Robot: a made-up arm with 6 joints. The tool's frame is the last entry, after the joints.
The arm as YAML. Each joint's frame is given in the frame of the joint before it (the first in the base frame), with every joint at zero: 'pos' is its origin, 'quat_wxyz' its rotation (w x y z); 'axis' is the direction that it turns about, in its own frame. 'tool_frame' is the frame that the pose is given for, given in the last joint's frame.
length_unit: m
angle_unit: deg
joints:
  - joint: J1
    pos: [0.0, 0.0, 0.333]
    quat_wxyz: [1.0, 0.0, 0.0, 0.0]
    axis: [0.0, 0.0, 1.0]
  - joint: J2
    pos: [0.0, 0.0, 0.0]
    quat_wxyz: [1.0, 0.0, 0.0, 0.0]
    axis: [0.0, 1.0, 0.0]
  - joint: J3
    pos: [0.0, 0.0, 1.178]
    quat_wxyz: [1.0, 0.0, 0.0, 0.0]
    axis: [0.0, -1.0, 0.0]
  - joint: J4
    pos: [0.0, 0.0, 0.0]
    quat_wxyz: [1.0, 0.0, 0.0, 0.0]
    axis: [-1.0, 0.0, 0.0]
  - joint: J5
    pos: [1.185, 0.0, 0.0]
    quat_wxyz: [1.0, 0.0, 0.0, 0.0]
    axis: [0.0, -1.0, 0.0]
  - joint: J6
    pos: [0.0, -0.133, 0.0]
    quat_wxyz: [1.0, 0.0, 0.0, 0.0]
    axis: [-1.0, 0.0, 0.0]
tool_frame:
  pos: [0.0, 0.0, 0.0]
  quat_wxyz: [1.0, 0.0, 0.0, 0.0]
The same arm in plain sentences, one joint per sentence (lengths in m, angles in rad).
The arm has six revolute joints in a row. What follows holds with every joint at zero, and every direction is one of the base frame's. The first joint lies 0.3330 m along +z from the base frame's origin and rotates about +z. The second joint lies at the same point as the first joint and rotates about +y. The third joint lies 1.1780 m along +z from the second joint and rotates about -y. The fourth joint lies at the same point as the third joint and rotates about -x. The fifth joint lies 1.1850 m along +x from the fourth joint and rotates about -y. The sixth joint lies 0.1330 m along -y from the fifth joint and rotates about -x. The tool frame, which is the frame that the pose is given for, lies at the same point as the sixth joint; its axes are parallel to the base frame's.
